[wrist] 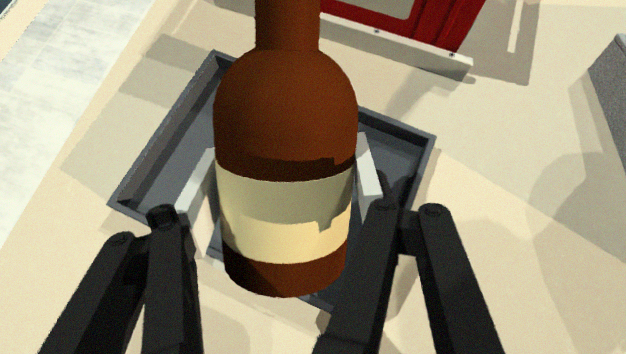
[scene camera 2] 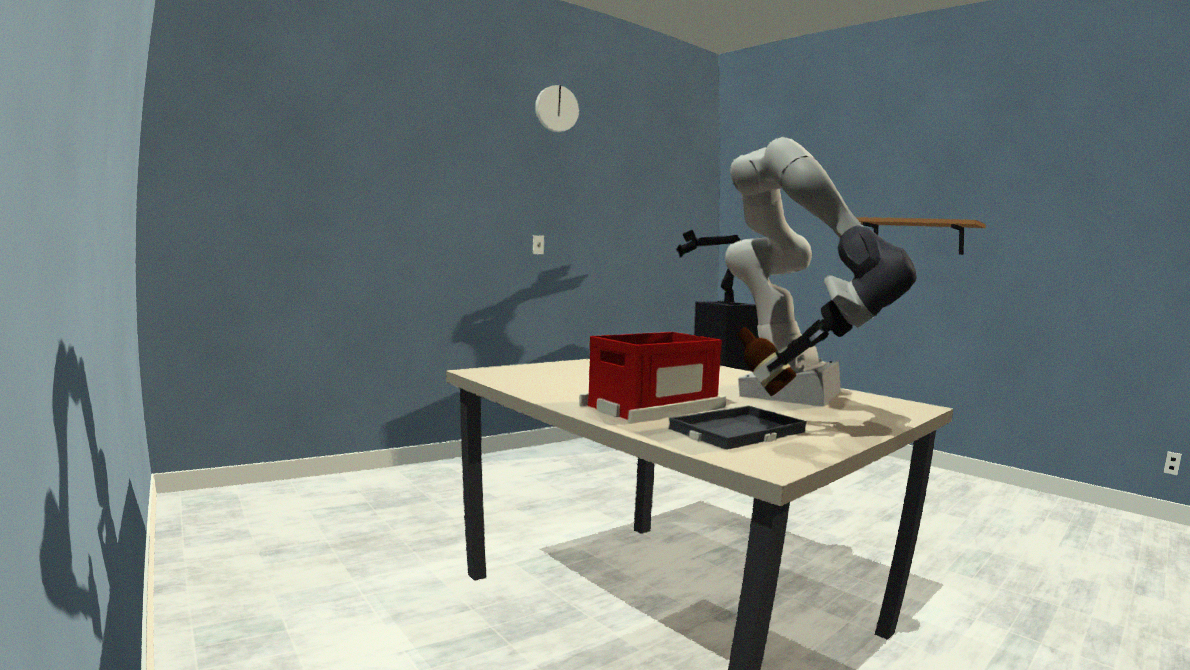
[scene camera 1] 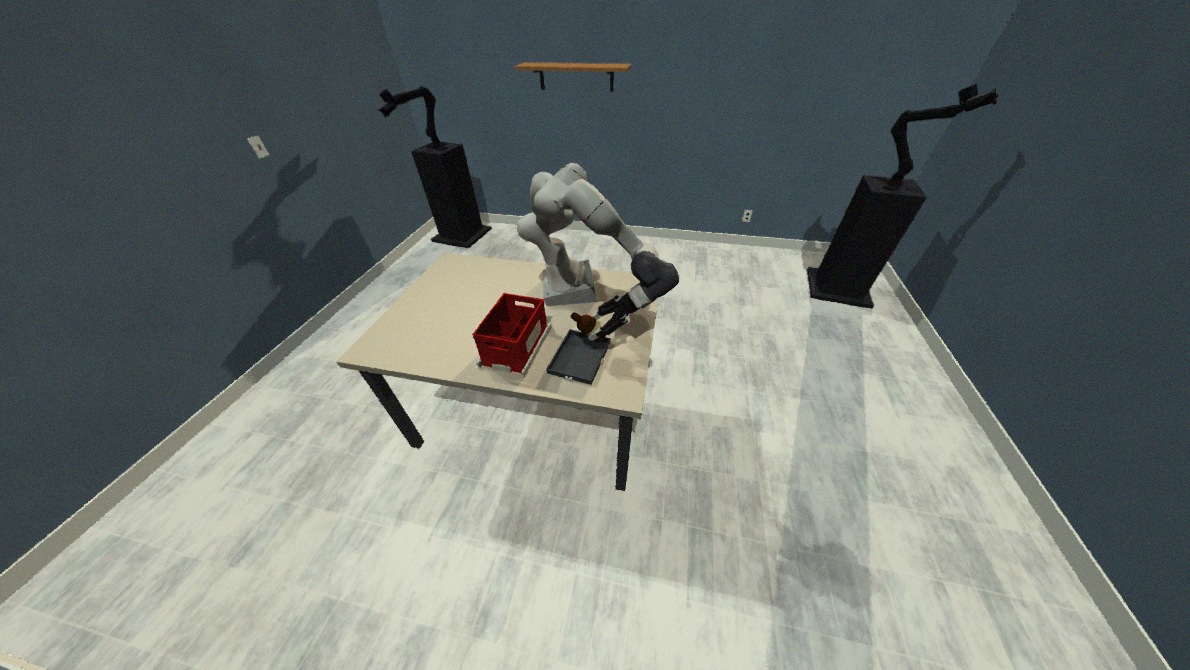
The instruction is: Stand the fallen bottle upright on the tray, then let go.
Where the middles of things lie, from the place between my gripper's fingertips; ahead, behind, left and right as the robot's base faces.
Right now the brown bottle (scene camera 2: 758,351) is 1 cm to the left of my hand and 2 cm above it. Also, from my hand: pale rail (scene camera 2: 677,409) (5 cm ahead, 22 cm to the right, 12 cm below).
